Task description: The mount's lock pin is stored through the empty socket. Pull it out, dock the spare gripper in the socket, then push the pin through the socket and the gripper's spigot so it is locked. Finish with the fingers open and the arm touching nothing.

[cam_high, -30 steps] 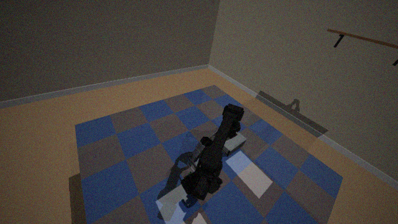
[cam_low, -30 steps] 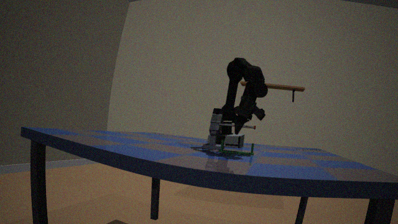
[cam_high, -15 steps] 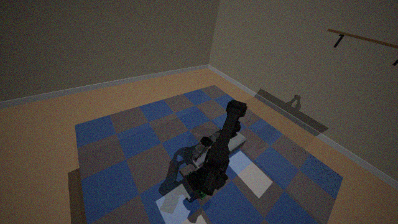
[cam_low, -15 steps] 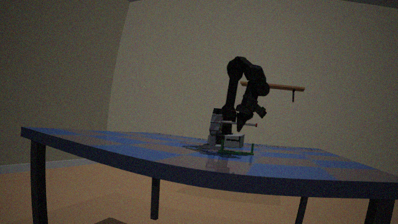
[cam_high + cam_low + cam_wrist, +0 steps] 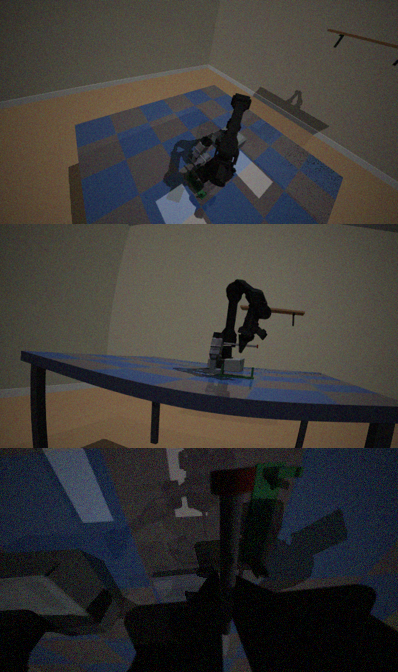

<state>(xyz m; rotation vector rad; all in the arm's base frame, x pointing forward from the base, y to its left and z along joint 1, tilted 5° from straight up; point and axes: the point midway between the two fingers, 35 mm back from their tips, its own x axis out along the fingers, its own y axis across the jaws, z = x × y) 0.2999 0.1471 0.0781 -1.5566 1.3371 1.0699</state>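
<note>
Right now my gripper tip is 11 cm to the left of the socket, 4 cm above it and 2 cm past it. Round my gripper tip: spare gripper: 12 cm to the right, 4 cm behind, 2 cm above; then green rack: 7 cm below, 7 cm ahead, 1 cm to the left.
</note>
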